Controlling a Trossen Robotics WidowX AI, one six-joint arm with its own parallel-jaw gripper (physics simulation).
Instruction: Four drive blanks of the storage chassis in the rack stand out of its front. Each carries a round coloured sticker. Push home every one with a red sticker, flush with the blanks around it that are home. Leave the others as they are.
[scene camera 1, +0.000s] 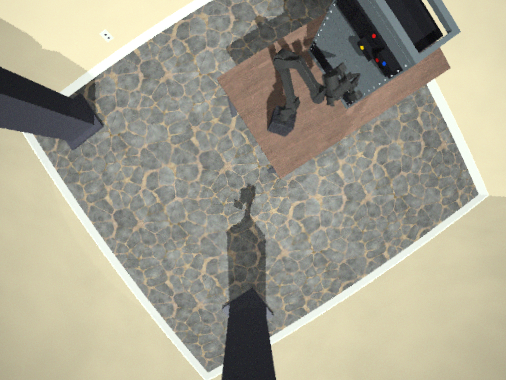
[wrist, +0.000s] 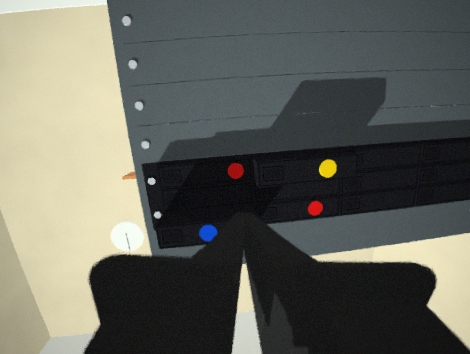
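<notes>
The storage chassis (scene camera 1: 350, 16) (wrist: 380, 182) is the black band of blanks in the grey rack. The yellow-sticker blank (scene camera 1: 362, 48) (wrist: 327, 168) stands out in the upper row. The blue-sticker blank (scene camera 1: 384, 63) (wrist: 208, 232) stands out at the lower left in the wrist view. The upper-left red-sticker blank (scene camera 1: 377, 60) (wrist: 235, 170) looks about level with its neighbours, partly in shadow. The lower red-sticker blank (scene camera 1: 374, 36) (wrist: 315, 208), below the yellow one, also looks about level. My gripper (wrist: 243, 219) is shut and empty, its tips seen between the blue and lower red stickers; contact is unclear.
The grey rack (scene camera 1: 331, 40) (wrist: 290, 55) lies around the chassis, with pale screws along its edge. An open dark bay borders it in the scene view. The arm's base (scene camera 1: 281, 122) stands on the brown table (scene camera 1: 300, 150).
</notes>
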